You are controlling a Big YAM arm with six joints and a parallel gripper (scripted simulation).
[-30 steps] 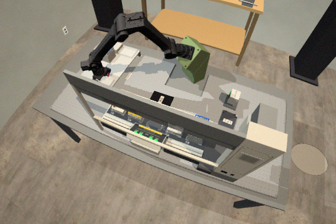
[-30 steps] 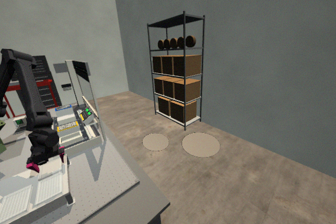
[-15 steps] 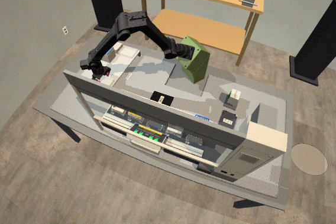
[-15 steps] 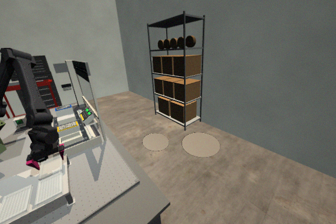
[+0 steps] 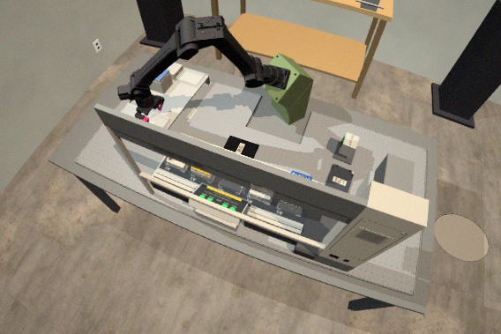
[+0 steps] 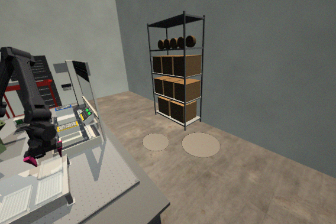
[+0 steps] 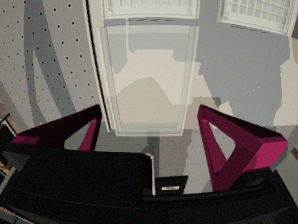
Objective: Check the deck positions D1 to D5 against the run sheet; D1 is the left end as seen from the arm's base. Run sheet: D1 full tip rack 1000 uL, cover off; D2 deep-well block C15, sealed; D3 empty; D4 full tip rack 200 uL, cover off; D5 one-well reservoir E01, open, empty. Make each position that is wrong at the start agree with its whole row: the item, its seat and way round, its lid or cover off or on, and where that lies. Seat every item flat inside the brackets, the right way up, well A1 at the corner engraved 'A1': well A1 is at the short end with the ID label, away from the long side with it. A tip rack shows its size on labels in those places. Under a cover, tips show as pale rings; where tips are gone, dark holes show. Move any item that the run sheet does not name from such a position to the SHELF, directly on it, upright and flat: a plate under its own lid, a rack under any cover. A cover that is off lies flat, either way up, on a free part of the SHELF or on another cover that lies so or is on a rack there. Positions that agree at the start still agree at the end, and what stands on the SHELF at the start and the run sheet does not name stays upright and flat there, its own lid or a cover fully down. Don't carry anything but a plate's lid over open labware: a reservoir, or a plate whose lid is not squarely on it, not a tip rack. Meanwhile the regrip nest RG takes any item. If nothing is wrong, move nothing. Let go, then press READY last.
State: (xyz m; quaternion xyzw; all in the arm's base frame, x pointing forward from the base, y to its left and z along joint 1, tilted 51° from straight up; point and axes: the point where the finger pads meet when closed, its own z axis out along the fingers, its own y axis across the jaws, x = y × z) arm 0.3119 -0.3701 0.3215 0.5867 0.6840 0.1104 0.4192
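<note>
The clear tip-rack cover is 40 mm below my hand and 10 mm to the right of it. Round my hand: yellow-labelled tip rack (340 mm to the left, 120 mm ahead, 10 mm below); then one-well reservoir (210 mm to the left, 110 mm ahead, 50 mm below); then pale shelf (170 mm behind, 70 mm to the right, 50 mm below).
</note>
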